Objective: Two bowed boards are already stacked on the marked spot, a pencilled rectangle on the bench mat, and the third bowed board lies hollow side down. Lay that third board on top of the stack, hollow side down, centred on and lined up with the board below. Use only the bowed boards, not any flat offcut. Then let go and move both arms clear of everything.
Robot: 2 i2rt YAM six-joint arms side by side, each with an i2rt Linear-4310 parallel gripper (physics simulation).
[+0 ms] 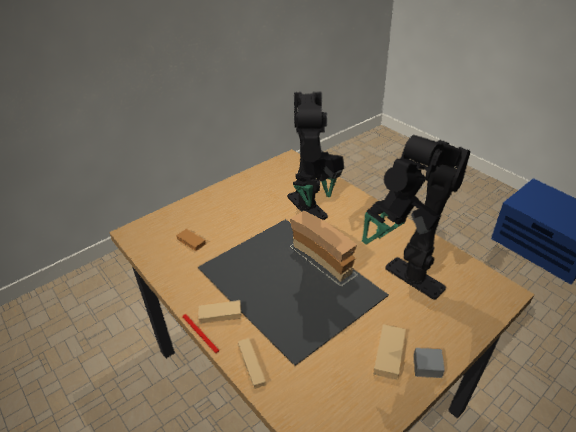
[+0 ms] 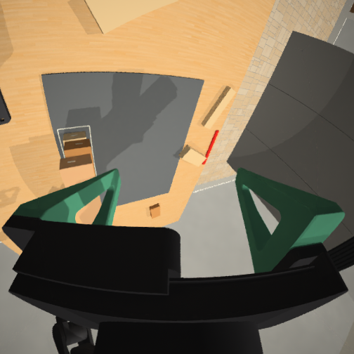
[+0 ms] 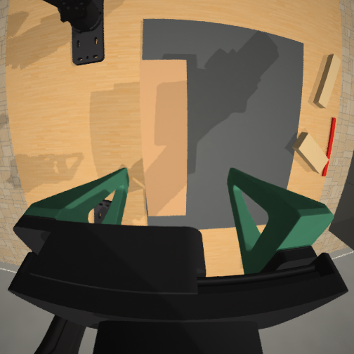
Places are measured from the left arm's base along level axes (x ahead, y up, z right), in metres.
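Pixels of known places: left gripper, fingertip midpoint: (image 1: 371,239); right gripper, fingertip midpoint: (image 1: 319,201); left arm's base, link origin: (image 1: 414,278); right arm's base, link origin: (image 1: 306,206).
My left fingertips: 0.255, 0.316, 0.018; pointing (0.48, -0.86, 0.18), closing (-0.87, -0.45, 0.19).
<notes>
Ahead of a thing's pixels: the offset from my left fingertips to its top centre, as dx, dy, dz. "*": to the spot under its first point. Level surfaces: height alone.
The third bowed board {-0.100, -0.174, +0.253} (image 1: 322,232) (image 2: 77,172) (image 3: 165,140), pinkish, lies hollow side down on top of the stack. Under it are a brown bowed board {* -0.083, -0.240, +0.130} (image 1: 347,265) (image 2: 77,146) and a pale bowed board {* -0.085, -0.290, +0.136} (image 1: 345,275) (image 2: 75,135). The ends and sides look about lined up; small offsets cannot be told. The pencilled rectangle shows around the base on the dark mat {dy -0.310} (image 1: 270,285) (image 2: 140,172) (image 3: 250,165). My right gripper (image 1: 318,199) (image 3: 177,174) is open and empty, above and behind the stack's far end, apart from it. My left gripper (image 1: 375,233) (image 2: 177,174) is open and empty, right of the stack.
Pale flat offcuts {+0.289, -0.286, +0.304} (image 1: 220,311) {+0.334, -0.297, +0.106} (image 1: 252,362) {+0.038, -0.288, -0.137} (image 1: 390,350) and a small brown block {+0.162, -0.297, +0.646} (image 1: 191,239) (image 2: 155,210) lie around the mat. A red pencil-like stick {+0.375, -0.310, +0.290} (image 1: 200,333) (image 2: 211,146) (image 3: 329,147) lies near the table edge. A grey block {-0.004, -0.280, -0.237} (image 1: 429,362) lies at the lower right.
</notes>
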